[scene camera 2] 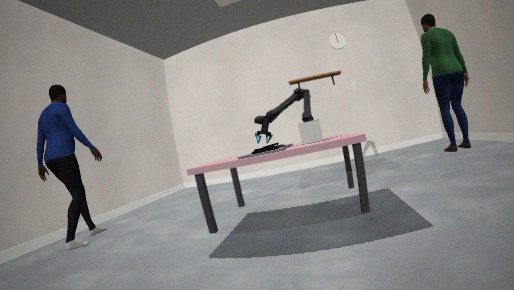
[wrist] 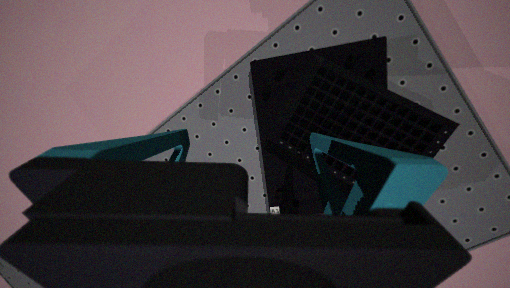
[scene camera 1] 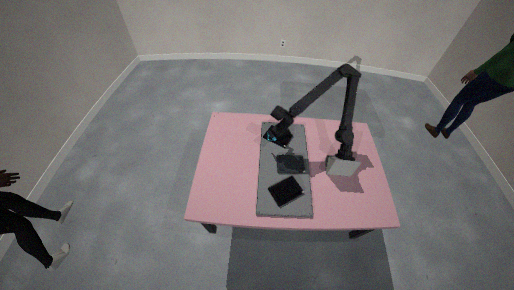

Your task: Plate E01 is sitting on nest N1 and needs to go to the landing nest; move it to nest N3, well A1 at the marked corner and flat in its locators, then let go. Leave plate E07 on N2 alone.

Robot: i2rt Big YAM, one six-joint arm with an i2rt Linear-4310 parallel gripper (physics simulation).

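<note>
My gripper [scene camera 1: 274, 137] [scene camera 2: 263, 139] [wrist: 249, 138] is open and empty, low over the far end of the grey perforated board [scene camera 1: 267, 202] [wrist: 212, 107]. In the wrist view a black gridded plate [wrist: 370, 115] lies skewed on a black nest [wrist: 280, 90]; the right finger overlaps both in view, the left finger is beyond the nest's edge. In scene camera 1 that far nest [scene camera 1: 286, 142] is partly hidden by the gripper. A dark, flat nest [scene camera 1: 291, 164] is in the middle, and a black plate-like block [scene camera 1: 286, 191] sits turned at the near end. Plate and nest names are not readable.
The board lies on the pink table [scene camera 1: 215, 175] [scene camera 2: 225, 165]. The arm's pale base block [scene camera 1: 342, 167] [scene camera 2: 311, 131] stands right of the board. A person in blue [scene camera 2: 57, 125] and one in green [scene camera 2: 445, 55] stand on the floor away from the table.
</note>
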